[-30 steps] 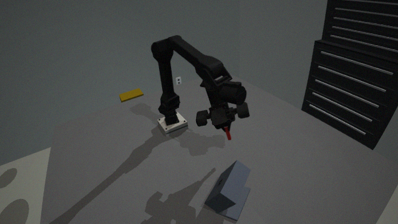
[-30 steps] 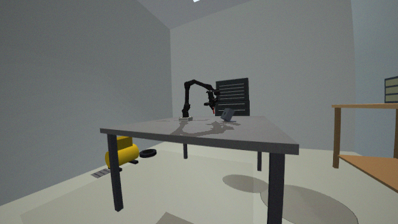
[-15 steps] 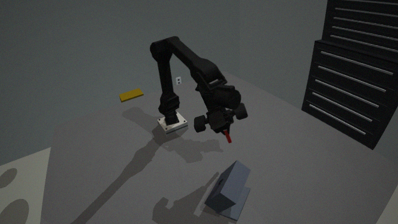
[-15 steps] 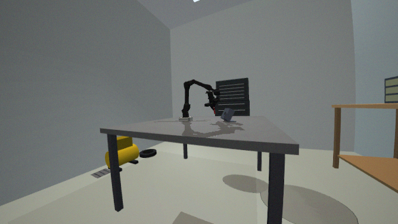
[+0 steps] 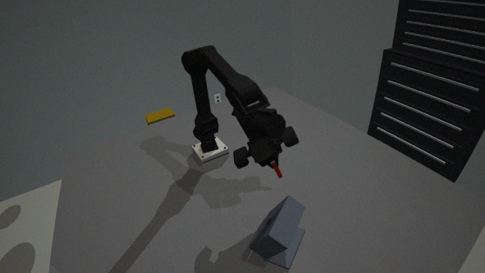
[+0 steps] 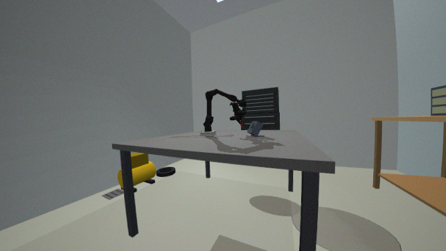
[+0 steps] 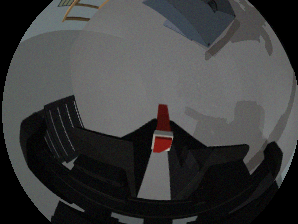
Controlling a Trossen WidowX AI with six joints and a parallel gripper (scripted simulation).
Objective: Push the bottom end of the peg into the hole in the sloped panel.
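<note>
My gripper tip is now 180 mm short of the sloped panel, 70 mm to the left of it and 40 mm above it. The rest, counted from my gripper tip: peg 10 mm above.
</note>
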